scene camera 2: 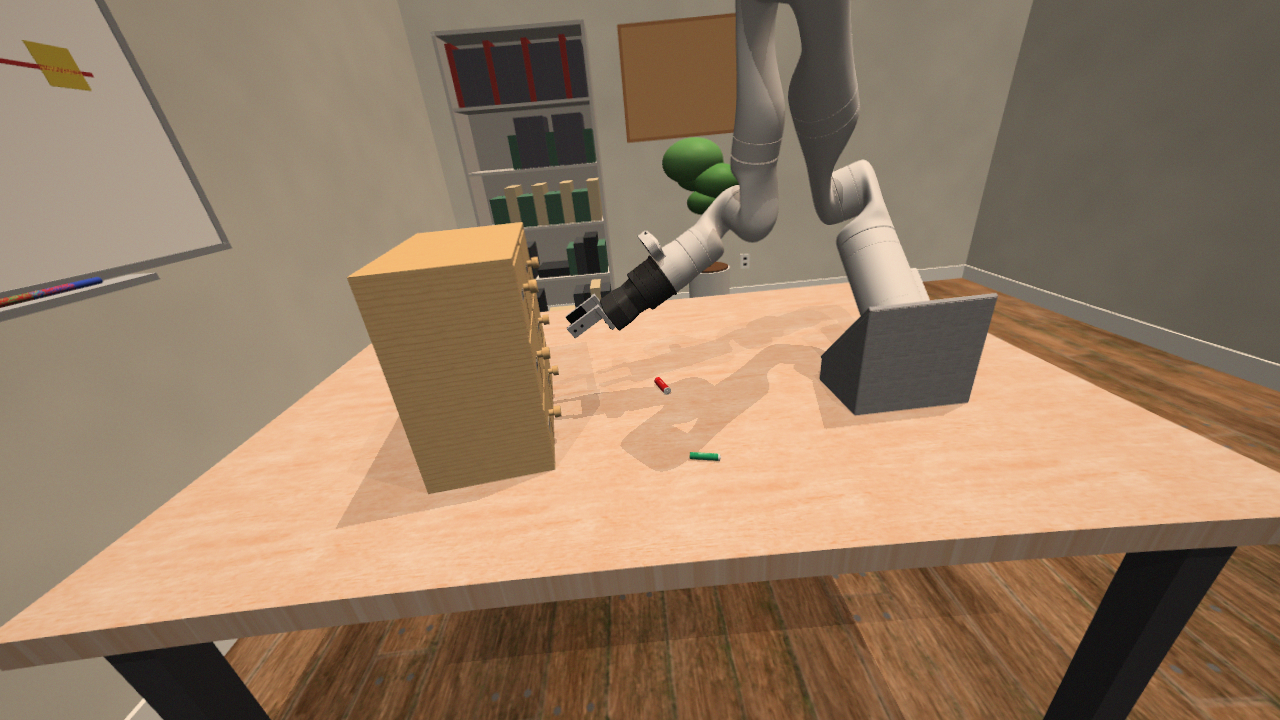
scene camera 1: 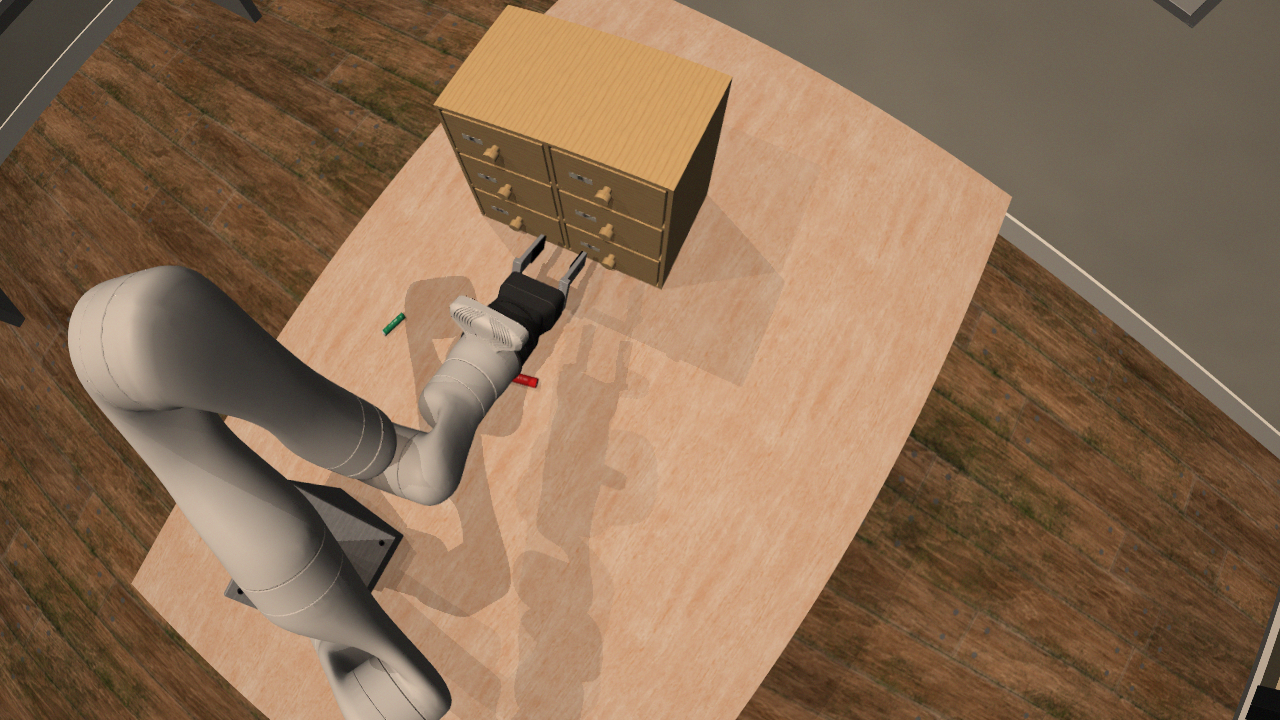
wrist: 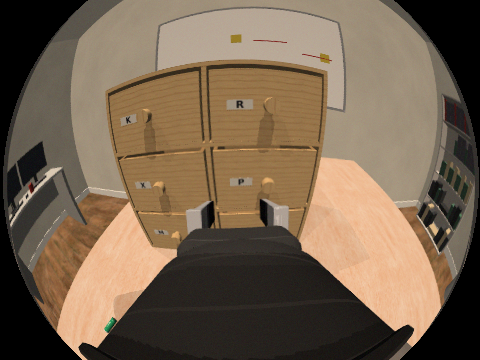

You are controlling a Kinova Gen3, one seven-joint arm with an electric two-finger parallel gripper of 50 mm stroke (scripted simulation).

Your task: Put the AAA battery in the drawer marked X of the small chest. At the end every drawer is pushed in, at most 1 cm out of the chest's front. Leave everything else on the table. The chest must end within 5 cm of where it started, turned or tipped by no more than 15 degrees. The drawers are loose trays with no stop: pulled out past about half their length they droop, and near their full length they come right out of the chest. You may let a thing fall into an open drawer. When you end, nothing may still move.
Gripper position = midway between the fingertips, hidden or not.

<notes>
In view: my gripper [scene camera 1: 562,249] and a wooden chest [scene camera 2: 443,311].
The wooden chest shows as well in scene camera 1 [scene camera 1: 651,115] and in the wrist view [wrist: 203,67]. My gripper shows as well in scene camera 2 [scene camera 2: 569,327] and in the wrist view [wrist: 237,209].
</notes>
